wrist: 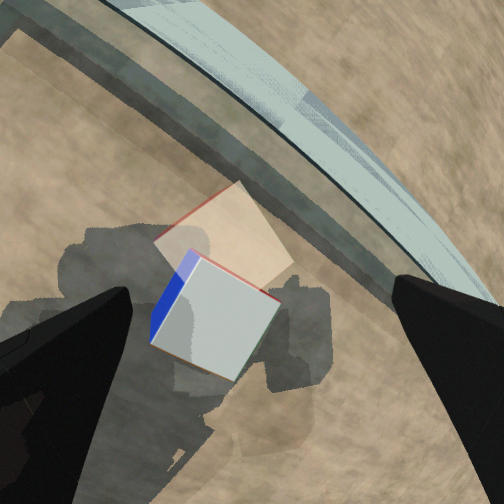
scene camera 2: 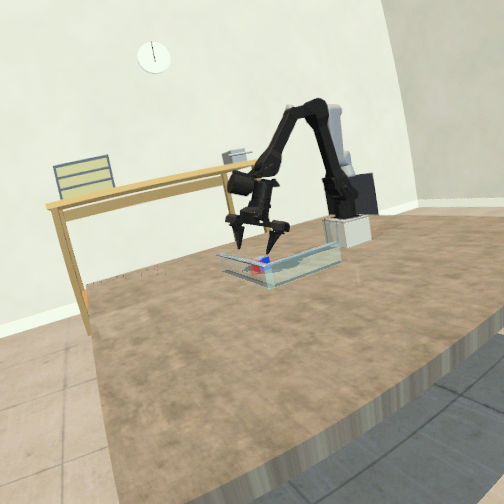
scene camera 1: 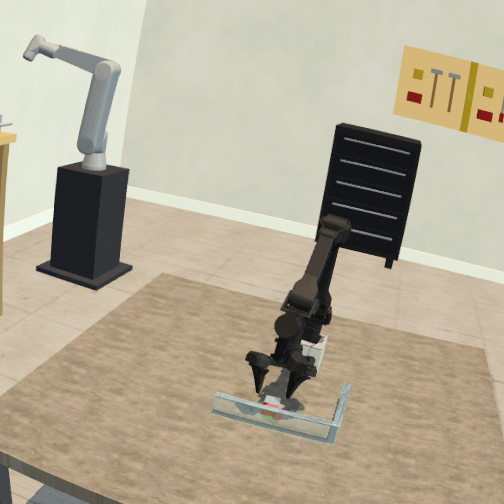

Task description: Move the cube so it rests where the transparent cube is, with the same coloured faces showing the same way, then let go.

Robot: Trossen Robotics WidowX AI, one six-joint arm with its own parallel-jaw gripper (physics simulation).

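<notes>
The cube (wrist: 212, 318) lies on the table with a pale grey face up, a blue face on its left and a red edge at its right. It shows small in scene camera 1 (scene camera 1: 272, 403) and scene camera 2 (scene camera 2: 262, 264). The transparent cube (wrist: 225, 238) is a faint tan square with red edges, overlapping the cube's far corner. My gripper (wrist: 255, 330) hangs open above the cube, one finger on each side, touching nothing. It also shows in scene camera 1 (scene camera 1: 279, 383) and scene camera 2 (scene camera 2: 257, 234).
A low glass L-shaped wall (scene camera 1: 300, 415) borders the cube's spot; it curves across the wrist view (wrist: 330, 140). A grey robot on a black pedestal (scene camera 1: 85, 190), a black drawer cabinet (scene camera 1: 370, 195) and a wooden table (scene camera 2: 150, 195) stand far off.
</notes>
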